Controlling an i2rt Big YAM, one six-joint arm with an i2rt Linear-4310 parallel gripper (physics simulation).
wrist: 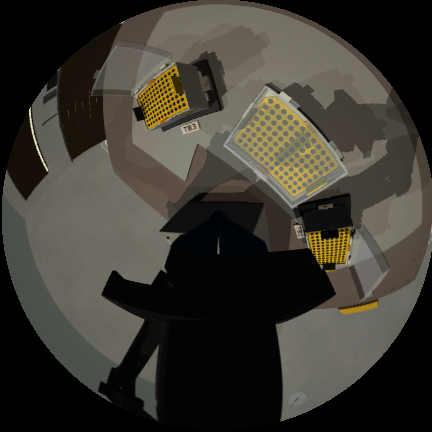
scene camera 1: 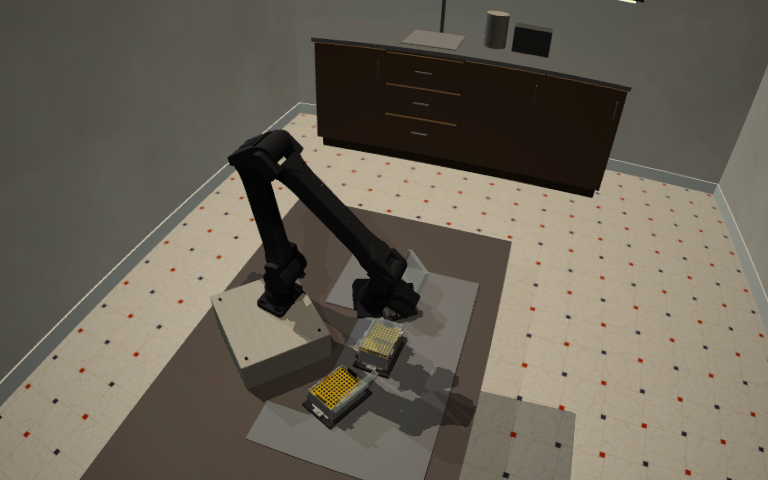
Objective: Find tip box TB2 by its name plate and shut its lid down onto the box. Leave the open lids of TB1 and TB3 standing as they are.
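Places are measured from the arm's base along level axes (x down, y left, z ahead), in centimetres.
Pixels of known places: gripper, fingertip midpoint: (wrist: 217, 215) (scene camera 1: 358, 308); arm's base, link origin: (scene camera 1: 280, 297).
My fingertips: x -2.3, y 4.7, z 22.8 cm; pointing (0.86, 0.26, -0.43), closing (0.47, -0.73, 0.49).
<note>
Ahead of a thing's pixels: the offset from my fingertips to its top centre. "pt": to the spot under its first point. Level surfaces: height alone.
The middle tip box {dx +6.3, dy -0.7, dz +6.2 cm} (scene camera 1: 380, 342) (wrist: 287, 150) has its clear lid lying over its yellow rack; its name plate does not show, and I cannot tell whether the lid is fully seated. TB3 {dx +6.6, dy +19.7, dz +1.5 cm} (wrist: 167, 97), with a readable name plate {pt dx +13.9, dy +14.3, dz -2.9 cm} (wrist: 190, 128), has its lid {pt dx +1.6, dy +26.4, dz +6.4 cm} (scene camera 1: 417, 264) (wrist: 130, 67) standing open. The third box {dx +6.6, dy -20.4, dz +4.4 cm} (scene camera 1: 338, 389) (wrist: 329, 245) also has its lid {dx -1.3, dy -22.4, dz +10.7 cm} (scene camera 1: 362, 386) (wrist: 369, 267) open; its name plate {pt dx +13.8, dy -18.4, dz -2.2 cm} (wrist: 298, 231) is too small to read. My gripper (scene camera 1: 370, 312) (wrist: 217, 215) is shut and empty, above and behind the middle box in the scene view, hiding TB3's body there.
The boxes stand on a grey mat {dx +14.1 cm} (scene camera 1: 453, 300) over a brown floor area (scene camera 1: 169, 418). My arm's pale base block (scene camera 1: 271, 339) stands left of the boxes. A dark cabinet (scene camera 1: 498, 113) stands at the back wall.
</note>
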